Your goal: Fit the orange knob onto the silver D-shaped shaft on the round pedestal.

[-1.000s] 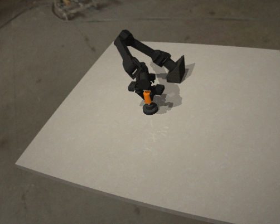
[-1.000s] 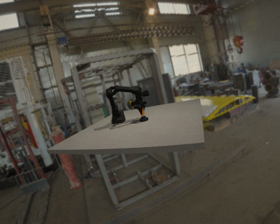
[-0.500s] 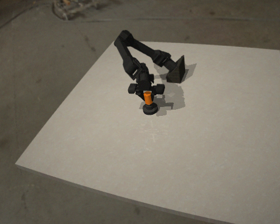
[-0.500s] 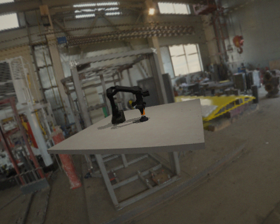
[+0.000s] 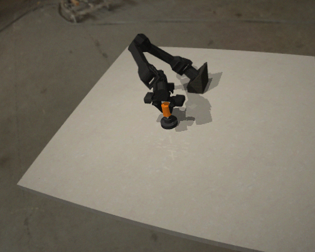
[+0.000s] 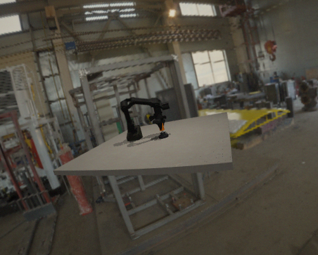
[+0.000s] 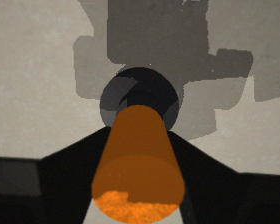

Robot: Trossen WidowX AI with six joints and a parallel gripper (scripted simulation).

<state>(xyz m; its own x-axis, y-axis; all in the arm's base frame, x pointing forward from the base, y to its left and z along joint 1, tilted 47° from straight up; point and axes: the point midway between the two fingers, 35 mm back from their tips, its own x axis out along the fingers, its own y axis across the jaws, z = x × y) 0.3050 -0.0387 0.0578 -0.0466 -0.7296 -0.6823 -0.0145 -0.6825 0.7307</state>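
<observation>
Right now the orange knob is 30 mm above my gripper tip. From my gripper tip the other things lie so: round pedestal: 40 mm below.
</observation>
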